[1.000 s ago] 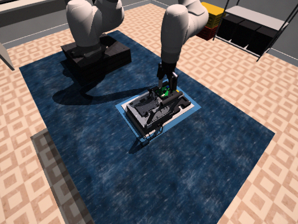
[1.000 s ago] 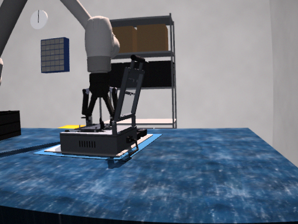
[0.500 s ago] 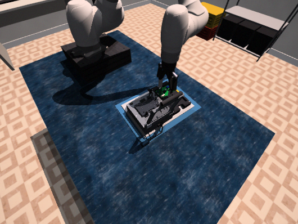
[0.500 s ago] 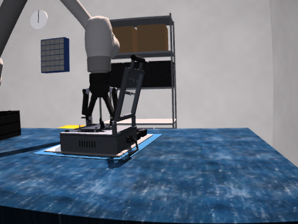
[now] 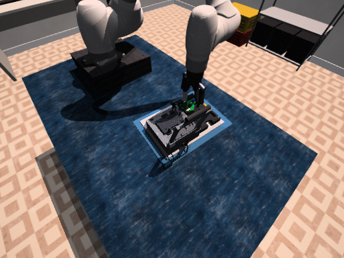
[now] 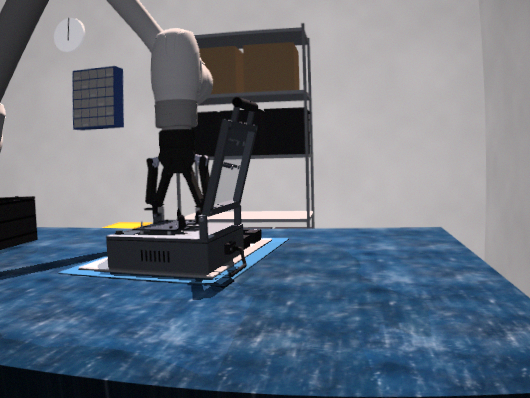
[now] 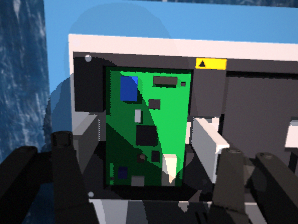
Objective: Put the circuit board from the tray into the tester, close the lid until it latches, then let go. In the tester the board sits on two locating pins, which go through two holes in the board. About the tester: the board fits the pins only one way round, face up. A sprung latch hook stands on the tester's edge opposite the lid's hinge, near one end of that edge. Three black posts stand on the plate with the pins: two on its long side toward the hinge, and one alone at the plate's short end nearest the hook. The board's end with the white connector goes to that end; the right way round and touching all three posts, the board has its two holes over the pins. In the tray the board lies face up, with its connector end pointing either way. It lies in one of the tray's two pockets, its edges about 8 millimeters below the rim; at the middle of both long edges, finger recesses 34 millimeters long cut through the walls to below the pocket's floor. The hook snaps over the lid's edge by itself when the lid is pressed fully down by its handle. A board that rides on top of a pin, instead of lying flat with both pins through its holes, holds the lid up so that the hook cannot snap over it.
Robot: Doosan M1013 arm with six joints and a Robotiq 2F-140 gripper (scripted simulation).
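Now: the green circuit board 20 mm below my hand. Round my hand: latch hook 110 mm to the right, 50 mm above, 40 mm behind; tester lid 220 mm to the right, 140 mm above, 120 mm ahead; tester plate 180 mm to the right, 30 mm above, 10 mm ahead.
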